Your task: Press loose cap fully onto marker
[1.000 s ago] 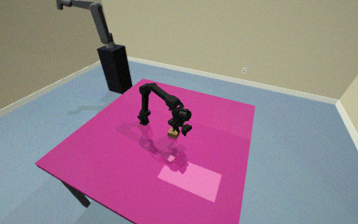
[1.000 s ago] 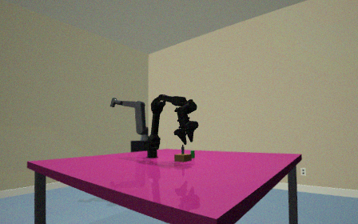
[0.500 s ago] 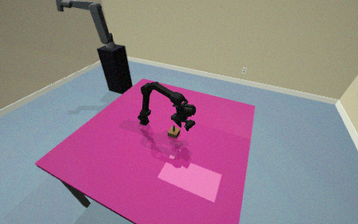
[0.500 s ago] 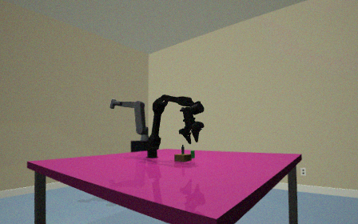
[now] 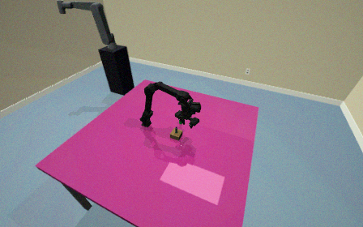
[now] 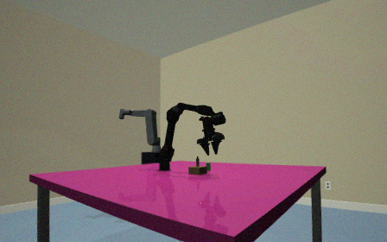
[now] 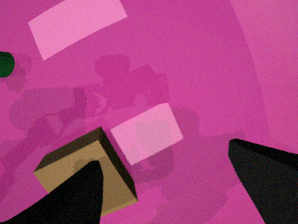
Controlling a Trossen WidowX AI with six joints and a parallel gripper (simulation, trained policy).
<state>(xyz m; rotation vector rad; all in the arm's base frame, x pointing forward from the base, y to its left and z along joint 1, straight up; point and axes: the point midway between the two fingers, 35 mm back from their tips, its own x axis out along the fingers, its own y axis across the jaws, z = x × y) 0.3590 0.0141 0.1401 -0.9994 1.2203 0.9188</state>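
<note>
Right now my gripper tip is 11 cm past the green cap, 11 cm to the right of it and 8 cm above it. Round my gripper tip: holder block: 8 cm behind, 3 cm to the right, 9 cm below.
</note>
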